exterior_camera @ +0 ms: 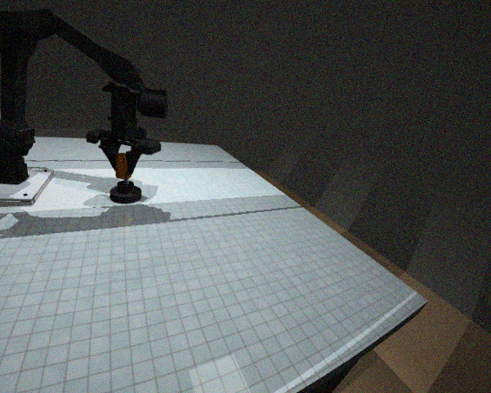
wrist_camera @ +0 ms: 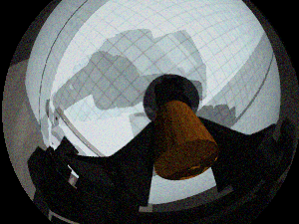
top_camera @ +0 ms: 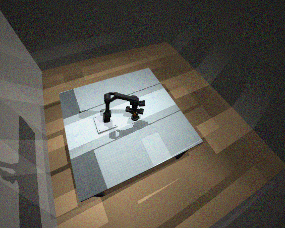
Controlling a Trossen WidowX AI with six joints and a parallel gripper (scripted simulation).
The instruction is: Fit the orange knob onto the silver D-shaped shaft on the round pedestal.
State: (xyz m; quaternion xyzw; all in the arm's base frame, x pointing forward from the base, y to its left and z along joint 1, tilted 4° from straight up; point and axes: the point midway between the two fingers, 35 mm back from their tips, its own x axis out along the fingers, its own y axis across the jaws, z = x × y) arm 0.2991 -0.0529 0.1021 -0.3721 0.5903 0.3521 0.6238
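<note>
The dark round pedestal lies 1 cm ahead of my gripper tip and 4 cm below it. Also, from my gripper tip: orange knob: 3 cm above.
</note>
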